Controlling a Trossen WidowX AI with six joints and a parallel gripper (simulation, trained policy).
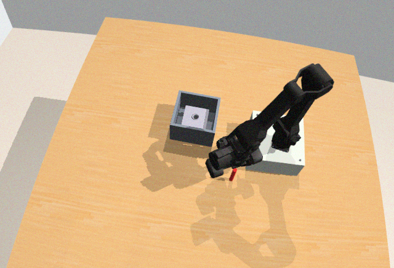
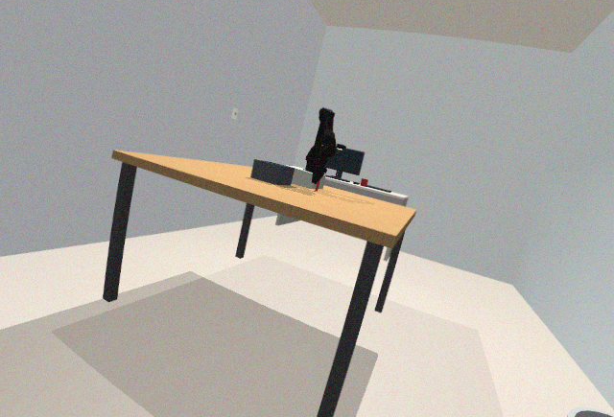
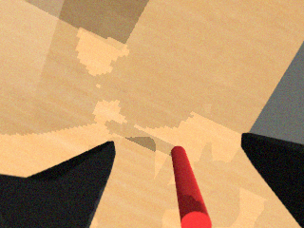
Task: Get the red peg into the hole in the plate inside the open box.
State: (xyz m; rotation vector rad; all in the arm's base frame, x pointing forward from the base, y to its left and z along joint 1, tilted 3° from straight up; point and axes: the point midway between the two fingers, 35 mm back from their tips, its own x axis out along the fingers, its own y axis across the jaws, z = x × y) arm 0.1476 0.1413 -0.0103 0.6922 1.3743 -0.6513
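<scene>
Now: the red peg 20 mm to the left of my gripper tip and 20 mm behind it. Also, from my gripper tip: pale plate: 170 mm ahead, 150 mm to the right, 10 mm above; then grey box: 170 mm ahead, 150 mm to the right, 10 mm below.
</scene>
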